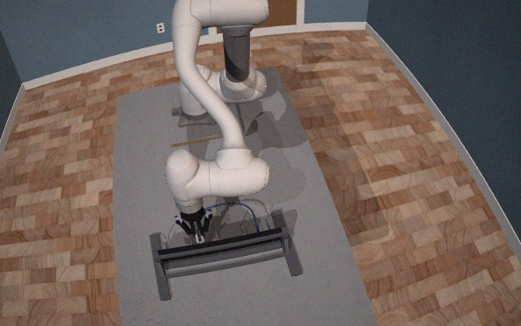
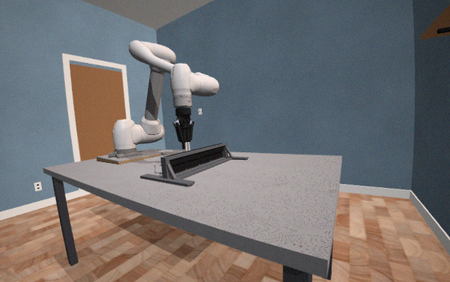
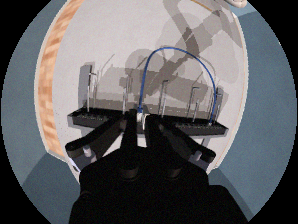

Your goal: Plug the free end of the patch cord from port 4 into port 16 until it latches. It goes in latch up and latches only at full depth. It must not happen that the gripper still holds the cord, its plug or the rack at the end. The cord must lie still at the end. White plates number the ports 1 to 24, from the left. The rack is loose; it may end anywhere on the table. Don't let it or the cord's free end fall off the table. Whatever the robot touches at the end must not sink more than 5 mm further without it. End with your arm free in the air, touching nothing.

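My gripper is now 3 cm above the plug and 1 cm short of it.
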